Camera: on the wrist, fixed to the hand. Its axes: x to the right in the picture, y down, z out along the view.
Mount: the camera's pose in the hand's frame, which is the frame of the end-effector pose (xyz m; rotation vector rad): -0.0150 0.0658 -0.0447 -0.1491 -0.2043 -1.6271
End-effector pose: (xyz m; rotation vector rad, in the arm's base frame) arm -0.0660 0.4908 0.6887 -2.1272 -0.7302 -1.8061
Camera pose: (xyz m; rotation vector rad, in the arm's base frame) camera -0.0706 0.4100 0.6910 0.9469 1.6712 1.1584
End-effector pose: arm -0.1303 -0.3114 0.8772 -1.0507 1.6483 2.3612
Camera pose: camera -0.1252 -0.3725 0.9300 -1.2808 0.1442 1.2987
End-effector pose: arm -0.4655 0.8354 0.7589 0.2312 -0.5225 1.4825
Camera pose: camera -0.5216 0.8487 0.7021 0.5190 -0.3918 -0.1636
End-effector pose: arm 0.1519 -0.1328 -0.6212 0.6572 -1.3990 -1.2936
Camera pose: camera 0.2143 -0.1175 -0.5719 -1.5928 0.6387 2.4732
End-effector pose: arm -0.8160 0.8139 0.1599 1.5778 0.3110 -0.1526
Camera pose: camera -0.8154 0.8564 0.2288 0.7976 1.3365 -1.4695
